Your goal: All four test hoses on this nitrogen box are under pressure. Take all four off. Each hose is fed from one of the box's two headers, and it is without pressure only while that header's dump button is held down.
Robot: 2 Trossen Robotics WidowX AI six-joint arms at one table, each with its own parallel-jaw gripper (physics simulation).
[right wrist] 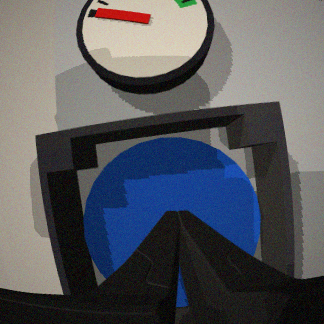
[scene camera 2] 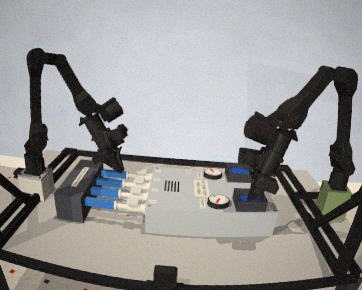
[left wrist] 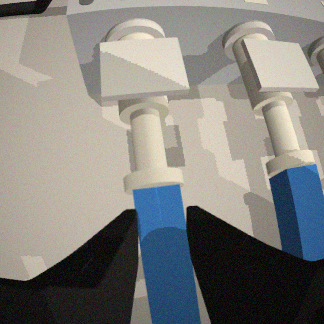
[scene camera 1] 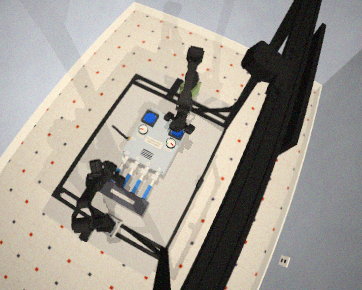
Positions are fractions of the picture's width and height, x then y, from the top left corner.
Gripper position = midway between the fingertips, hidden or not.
In view: the left gripper (scene camera 2: 0.34,0.59), the right gripper (scene camera 2: 0.69,0.69) and a grey nitrogen box (scene camera 2: 0.50,0.70).
The left gripper also shows in the left wrist view (left wrist: 0.50,0.67). The right gripper also shows in the right wrist view (right wrist: 0.54,0.68). The grey nitrogen box also shows in the right wrist view (right wrist: 0.74,0.26), in the left wrist view (left wrist: 0.65,0.15) and in scene camera 1 (scene camera 1: 0.42,0.51).
